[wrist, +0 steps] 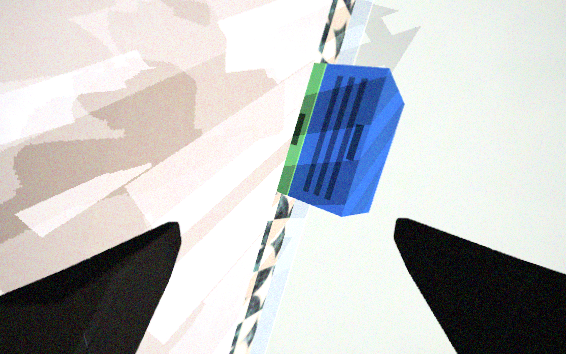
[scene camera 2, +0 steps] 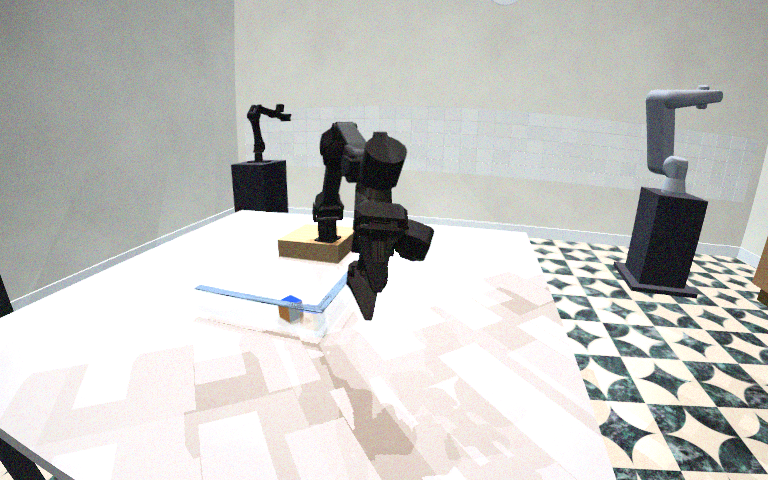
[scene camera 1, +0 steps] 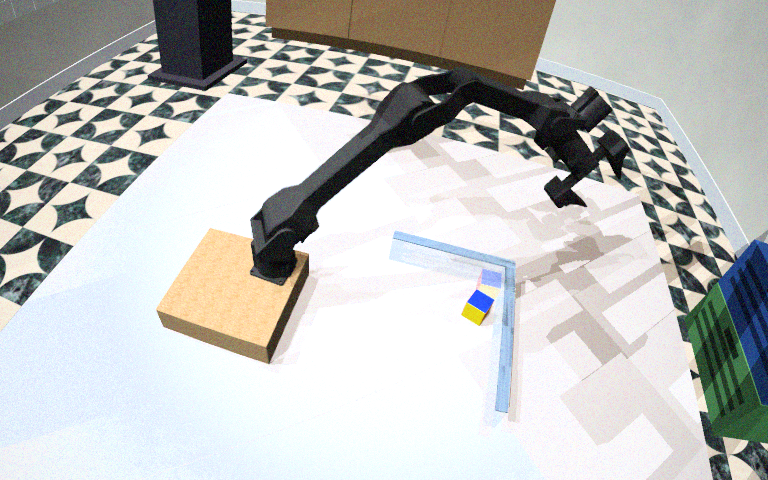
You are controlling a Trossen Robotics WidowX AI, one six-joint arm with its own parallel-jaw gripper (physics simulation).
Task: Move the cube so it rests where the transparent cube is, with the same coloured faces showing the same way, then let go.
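Where they show: gripper, fingertip midpoint: (wrist: 289,229) (scene camera 2: 372,307) (scene camera 1: 602,191); arm's base, origin of the base link: (scene camera 2: 327,239) (scene camera 1: 273,267).
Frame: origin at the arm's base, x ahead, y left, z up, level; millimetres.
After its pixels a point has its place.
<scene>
The cube (scene camera 1: 478,306) (scene camera 2: 290,311) stands on the table inside the corner of a low clear wall. Its top is blue; a yellow side shows in scene camera 1 and an orange side in scene camera 2. The transparent cube (scene camera 1: 490,277) {x 365, y 152, z -17 mm} is right beside it, nearer the corner, with a pale blue top and faint pink and yellow sides. In scene camera 2 it is very faint behind the wall. My gripper (scene camera 1: 602,191) {x 550, y 351, z 121 mm} (wrist: 289,229) {x 550, y 351, z 121 mm} is open and empty, high above the table and beyond the wall's corner. Neither cube shows in the wrist view.
The L-shaped clear wall (scene camera 1: 505,345) {x 409, y -6, z 3 mm} (scene camera 2: 243,295) {x 411, y 7, z 3 mm} has a blue top edge and borders the cubes on two sides. The arm stands on a wooden block (scene camera 1: 226,283) {x -58, y -66, z -2 mm} (scene camera 2: 305,249) {x 52, y -50, z -23 mm}. A green and blue box (scene camera 1: 730,339) (wrist: 345,140) stands past the table's edge.
</scene>
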